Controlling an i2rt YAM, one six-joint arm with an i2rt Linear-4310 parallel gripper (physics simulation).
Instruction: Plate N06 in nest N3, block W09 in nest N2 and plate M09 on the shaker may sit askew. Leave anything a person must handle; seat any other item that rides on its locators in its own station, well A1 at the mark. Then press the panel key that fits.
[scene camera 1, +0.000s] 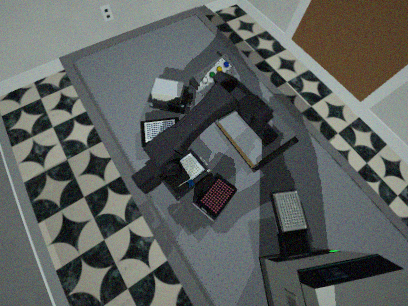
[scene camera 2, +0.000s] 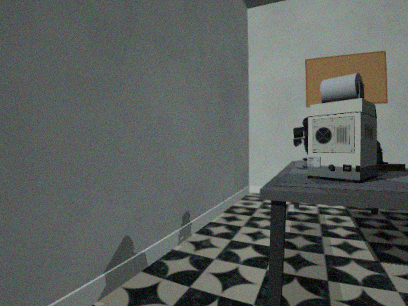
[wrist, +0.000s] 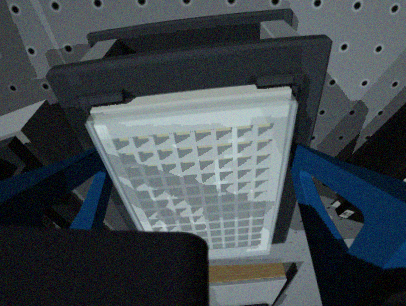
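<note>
My gripper (scene camera 1: 187, 175) (wrist: 203, 153) is open. Its blue fingers stand apart on either side of a white gridded plate or block (scene camera 1: 191, 165) (wrist: 200, 185), whose label does not show. This item lies in a dark holder (wrist: 190, 62) with two small tabs at its far edge. Its far edge looks slightly slanted in the wrist view. A white-welled plate (scene camera 1: 159, 130) lies in a dark frame, partly behind the arm. A red-welled plate (scene camera 1: 218, 196) lies in a dark nest. Another pale plate (scene camera 1: 289, 211) lies by the large instrument. The key panel (scene camera 1: 206, 81) has blue, yellow, green and white keys. I cannot read which nest is which.
A white-topped device (scene camera 1: 166, 88) stands beyond the arm. A wood-edged tray or frame (scene camera 1: 235, 143) and a dark bar (scene camera 1: 277, 152) lie on the table's other side. The large instrument (scene camera 1: 285, 280) (scene camera 2: 340, 137) stands at the table end. The arm spans above the middle of the table.
</note>
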